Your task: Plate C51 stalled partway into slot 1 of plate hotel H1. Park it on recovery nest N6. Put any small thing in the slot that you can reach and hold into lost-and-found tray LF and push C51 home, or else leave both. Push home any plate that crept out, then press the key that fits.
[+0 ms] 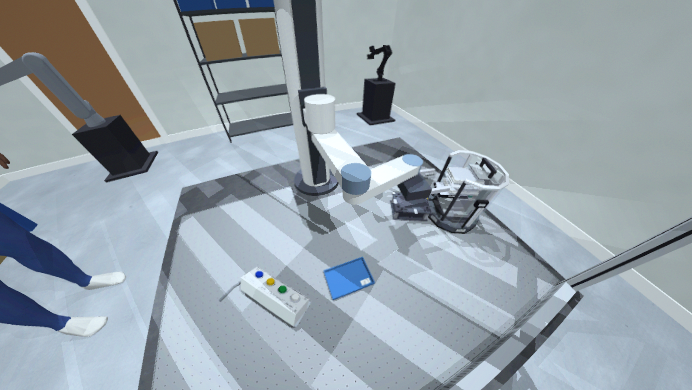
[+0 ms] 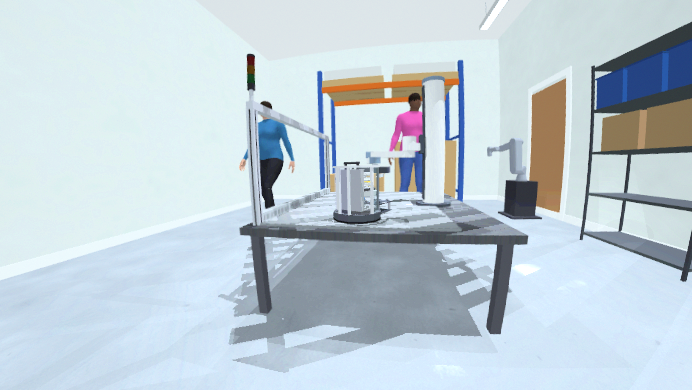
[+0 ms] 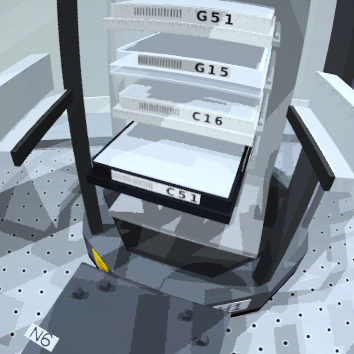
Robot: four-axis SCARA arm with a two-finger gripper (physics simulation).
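Observation:
Plate C51, dark-rimmed with a pale top, sticks out skewed from the lowest visible level of plate hotel H1. Plates C16, G15 and G51 are stacked above it. My gripper is open, its black pads left and right of the stack, clear of the plates. Nest N6 is low in front of the hotel. Tray LF is blue. No small thing shows in the slot; its inside is hidden.
A white key box with blue, yellow, green and white keys stands beside the tray. The arm's column rises from the table. A guard frame runs along one edge. The hotel's dark posts flank the plates.

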